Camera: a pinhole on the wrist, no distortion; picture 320 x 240 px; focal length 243.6 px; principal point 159.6 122.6 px. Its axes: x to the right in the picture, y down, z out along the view. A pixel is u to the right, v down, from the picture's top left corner.
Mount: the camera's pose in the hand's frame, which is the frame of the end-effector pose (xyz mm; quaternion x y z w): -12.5 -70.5 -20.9 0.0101 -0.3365 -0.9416 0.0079
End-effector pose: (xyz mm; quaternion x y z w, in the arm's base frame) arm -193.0 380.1 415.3 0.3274 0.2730 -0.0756 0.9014
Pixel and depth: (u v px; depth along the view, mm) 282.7 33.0 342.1
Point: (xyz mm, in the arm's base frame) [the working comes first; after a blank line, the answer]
In the camera's frame: 172.9 -125.8 342.1

-209.4 455.5 755.2
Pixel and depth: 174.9 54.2 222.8
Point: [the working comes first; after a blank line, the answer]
In the camera's frame: 14.0 -62.6 222.8

-133.4 400.2 569.1
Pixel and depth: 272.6 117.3 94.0
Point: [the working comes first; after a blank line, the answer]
In the camera's frame: 43.6 -2.0 94.0

-223.2 338.1 473.0
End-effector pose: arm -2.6 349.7 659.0 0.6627 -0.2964 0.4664 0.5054
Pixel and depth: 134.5 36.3 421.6
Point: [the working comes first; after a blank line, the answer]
In the camera's frame: -43.4 -149.4 421.6

-198.4 53.4 788.6
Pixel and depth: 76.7 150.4 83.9
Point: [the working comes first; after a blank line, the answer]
In the camera's frame: -28.6 9.6 83.9

39.8 310.6 659.7
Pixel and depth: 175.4 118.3 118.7
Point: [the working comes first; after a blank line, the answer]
In the camera's frame: 7.7 -2.1 118.7

5.2 280.2 636.5
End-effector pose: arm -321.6 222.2 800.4 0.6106 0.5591 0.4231 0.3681
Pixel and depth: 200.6 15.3 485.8
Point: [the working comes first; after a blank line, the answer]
In the camera's frame: 81.8 -214.0 485.8

27.9 78.6 1078.2
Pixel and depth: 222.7 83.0 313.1
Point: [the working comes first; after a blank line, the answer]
In the camera's frame: 81.1 -50.9 313.1

-87.5 108.4 872.7
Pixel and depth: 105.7 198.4 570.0
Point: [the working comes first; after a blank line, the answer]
In the camera's frame: -126.1 177.4 570.0

233.9 319.2 757.0
